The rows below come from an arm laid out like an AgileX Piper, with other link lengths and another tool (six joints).
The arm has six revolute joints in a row. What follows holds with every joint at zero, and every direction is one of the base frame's.
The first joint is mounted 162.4 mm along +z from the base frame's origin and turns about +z.
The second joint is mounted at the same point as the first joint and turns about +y.
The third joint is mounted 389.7 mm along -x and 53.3 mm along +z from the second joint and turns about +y.
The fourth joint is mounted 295 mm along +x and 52 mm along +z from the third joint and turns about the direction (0.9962, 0, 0.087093).
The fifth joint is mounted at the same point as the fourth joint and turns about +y.
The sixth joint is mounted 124.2 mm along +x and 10.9 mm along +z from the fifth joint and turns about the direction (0.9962, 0, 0.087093).
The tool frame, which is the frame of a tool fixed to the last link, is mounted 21.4 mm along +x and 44 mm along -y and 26.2 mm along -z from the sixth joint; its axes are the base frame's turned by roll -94.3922, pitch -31.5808 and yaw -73.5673 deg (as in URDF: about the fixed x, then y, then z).
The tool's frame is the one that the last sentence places.
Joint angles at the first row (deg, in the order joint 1, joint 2, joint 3, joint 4, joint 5, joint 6):
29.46, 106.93, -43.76, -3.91, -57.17, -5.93
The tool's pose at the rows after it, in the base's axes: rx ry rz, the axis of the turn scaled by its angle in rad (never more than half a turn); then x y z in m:
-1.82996 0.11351 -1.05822 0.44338 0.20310 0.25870
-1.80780 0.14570 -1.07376 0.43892 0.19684 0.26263
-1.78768 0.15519 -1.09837 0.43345 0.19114 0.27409
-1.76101 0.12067 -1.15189 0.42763 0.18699 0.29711
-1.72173 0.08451 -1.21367 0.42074 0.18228 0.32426
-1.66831 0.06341 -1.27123 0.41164 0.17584 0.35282
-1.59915 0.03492 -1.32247 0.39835 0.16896 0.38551
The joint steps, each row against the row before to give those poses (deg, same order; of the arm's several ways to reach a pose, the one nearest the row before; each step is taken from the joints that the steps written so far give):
0.00, 0.23, 1.15, 1.24, -4.73, 0.05
0.00, -0.93, 1.02, 1.65, -1.04, 0.23
0.00, -1.85, 0.77, 1.02, -0.22, -0.44
0.00, -2.76, 0.25, 0.00, -0.11, -1.94
0.00, -3.11, 0.00, 0.00, -0.21, -1.96
0.00, -3.44, -0.01, 0.34, -0.24, -1.26
0.00, -4.15, 0.01, -0.34, -0.16, -0.52

